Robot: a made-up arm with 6 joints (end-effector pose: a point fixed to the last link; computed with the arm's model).
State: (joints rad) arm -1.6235 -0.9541 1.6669 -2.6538 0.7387 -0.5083
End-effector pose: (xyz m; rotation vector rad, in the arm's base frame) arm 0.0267 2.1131 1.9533 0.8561 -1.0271 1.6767
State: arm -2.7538 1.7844 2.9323 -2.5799 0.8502 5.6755
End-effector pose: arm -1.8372 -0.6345 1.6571 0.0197 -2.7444 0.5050
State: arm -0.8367 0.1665 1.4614 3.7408 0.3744 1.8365
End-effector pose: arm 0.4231 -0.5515 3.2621 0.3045 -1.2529 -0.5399
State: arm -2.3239 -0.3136 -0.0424 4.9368 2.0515 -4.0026
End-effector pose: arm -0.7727 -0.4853 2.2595 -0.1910 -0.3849 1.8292
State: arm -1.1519 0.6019 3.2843 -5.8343 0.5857 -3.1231
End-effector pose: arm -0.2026 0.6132 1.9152 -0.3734 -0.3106 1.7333
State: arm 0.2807 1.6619 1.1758 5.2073 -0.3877 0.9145
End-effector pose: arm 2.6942 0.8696 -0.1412 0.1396 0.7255 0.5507
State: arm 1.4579 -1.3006 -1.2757 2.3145 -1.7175 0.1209
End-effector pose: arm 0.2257 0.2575 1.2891 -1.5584 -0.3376 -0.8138
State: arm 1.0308 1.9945 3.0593 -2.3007 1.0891 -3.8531
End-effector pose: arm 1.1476 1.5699 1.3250 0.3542 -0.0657 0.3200
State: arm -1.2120 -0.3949 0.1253 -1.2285 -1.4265 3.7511
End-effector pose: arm 0.5259 -0.6903 2.4277 -2.7493 -0.0204 0.3166
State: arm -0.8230 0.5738 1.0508 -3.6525 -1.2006 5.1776
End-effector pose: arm 1.1953 -1.4686 2.5791 -1.4056 -0.2916 -2.2558
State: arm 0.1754 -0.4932 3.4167 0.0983 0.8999 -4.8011
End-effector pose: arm -1.1308 -0.1795 0.2959 -1.2936 1.0063 1.2928
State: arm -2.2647 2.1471 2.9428 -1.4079 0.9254 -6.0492
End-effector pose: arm -1.4736 -1.4407 1.1076 -0.7719 -2.2208 -1.6198
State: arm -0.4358 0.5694 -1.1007 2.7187 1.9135 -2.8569
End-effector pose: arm 0.6730 -0.1990 0.3653 -1.2525 -2.5007 -0.5658
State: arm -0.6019 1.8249 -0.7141 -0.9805 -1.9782 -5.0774
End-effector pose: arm 0.4547 -0.0641 -0.4816 -2.4870 -1.1801 -0.9605
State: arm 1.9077 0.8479 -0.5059 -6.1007 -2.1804 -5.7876
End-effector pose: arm -0.4014 1.2668 0.2274 2.1342 -1.4049 0.1395
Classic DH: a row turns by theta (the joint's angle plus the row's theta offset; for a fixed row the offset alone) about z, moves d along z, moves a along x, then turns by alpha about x. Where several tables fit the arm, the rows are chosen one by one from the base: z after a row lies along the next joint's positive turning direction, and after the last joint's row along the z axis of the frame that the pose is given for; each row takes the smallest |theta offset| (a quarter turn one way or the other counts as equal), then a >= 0, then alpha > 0; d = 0 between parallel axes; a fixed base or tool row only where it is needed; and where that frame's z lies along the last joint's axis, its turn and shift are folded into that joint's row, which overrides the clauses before.
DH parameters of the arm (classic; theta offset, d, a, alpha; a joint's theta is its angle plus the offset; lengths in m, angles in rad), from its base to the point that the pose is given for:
joint 1: 0 0.5524 0.1909 -1.5708
joint 2: -1.5708 0 1.2028 3.1416
joint 3: 0 0 0.2048 -1.5708
joint 4: 0 -1.2987 0 1.5708
joint 5: 0 0 0 -1.5708
joint 6: 1.5708 -0.2682 0 1.5708
tool (fixed): -1.5708 0 0 0

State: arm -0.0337 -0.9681 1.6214 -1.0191 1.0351 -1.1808
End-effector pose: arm -2.1985 -0.1224 1.7099 -0.4238 1.3353 -1.9701
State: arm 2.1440 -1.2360 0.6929 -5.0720 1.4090 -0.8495
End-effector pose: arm 0.7108 -1.5580 2.1000 -1.3316 2.5185 -0.6839
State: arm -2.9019 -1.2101 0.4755 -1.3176 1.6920 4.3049
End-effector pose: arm 1.2495 0.5707 2.2037 -0.9315 -0.7201 1.4869
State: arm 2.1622 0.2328 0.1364 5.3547 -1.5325 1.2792
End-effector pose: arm -1.1681 1.3543 1.6408 0.9665 -0.2159 -2.4988
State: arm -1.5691 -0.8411 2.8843 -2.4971 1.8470 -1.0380
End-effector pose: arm -0.1580 1.7288 0.6799 1.2808 -0.1119 2.5799
